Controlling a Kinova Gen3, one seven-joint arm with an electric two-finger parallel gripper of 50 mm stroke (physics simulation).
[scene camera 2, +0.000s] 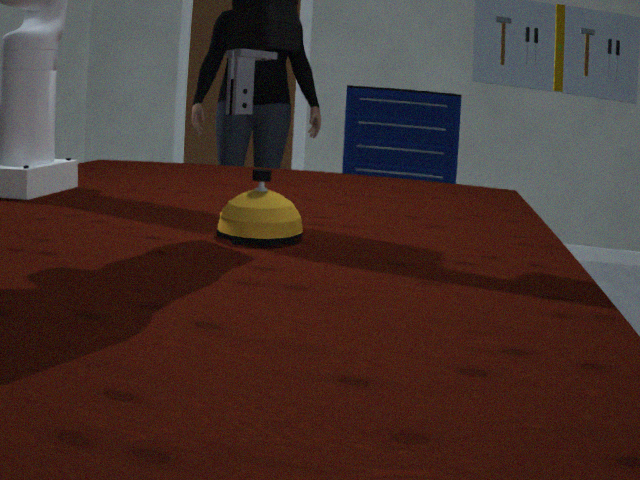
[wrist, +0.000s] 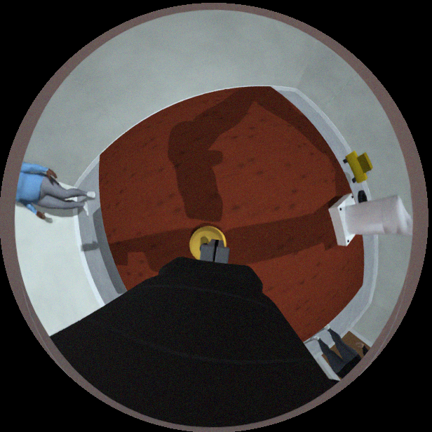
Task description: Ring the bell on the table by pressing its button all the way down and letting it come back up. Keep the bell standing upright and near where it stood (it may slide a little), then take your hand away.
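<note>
The bell, a yellow dome on a black base, stands upright on the red-brown table. Its black button is up on a short light stem in the scene view. My gripper is shut and empty, pointing down. In the scene view its tips hang above the button's height, a little left of it, with a gap. In the wrist view the fingers cover the lower right part of the dome, and the button shows partly at their left side.
The white arm base stands on the table. A person in black stands behind the table, before a brown door. A blue drawer cabinet is by the wall. A person in blue shows at the wrist view's left.
</note>
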